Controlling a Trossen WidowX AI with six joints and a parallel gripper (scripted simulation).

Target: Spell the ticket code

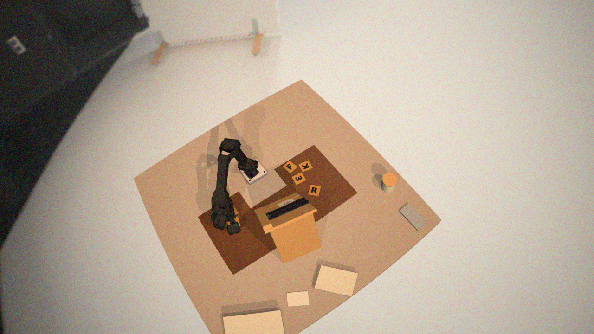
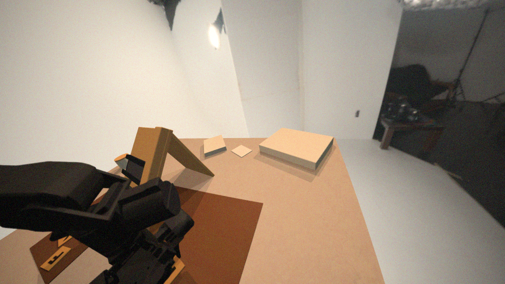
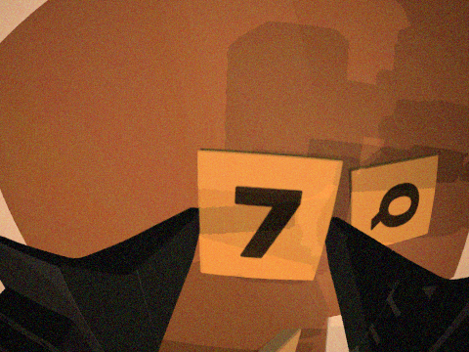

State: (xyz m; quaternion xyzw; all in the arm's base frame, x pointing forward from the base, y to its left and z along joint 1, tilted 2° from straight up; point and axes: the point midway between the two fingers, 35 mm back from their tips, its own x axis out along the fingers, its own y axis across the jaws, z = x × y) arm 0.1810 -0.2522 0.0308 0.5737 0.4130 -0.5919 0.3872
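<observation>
The white ticket is 26 cm to the left of my gripper tip, 11 cm ahead of it and 5 cm above it. Also, from my gripper tip: large box (52 cm ahead, 28 cm to the right, 1 cm below); then small card (51 cm ahead, 3 cm below, 1 cm to the right); then grey block (71 cm to the left, 60 cm ahead, 3 cm below).
</observation>
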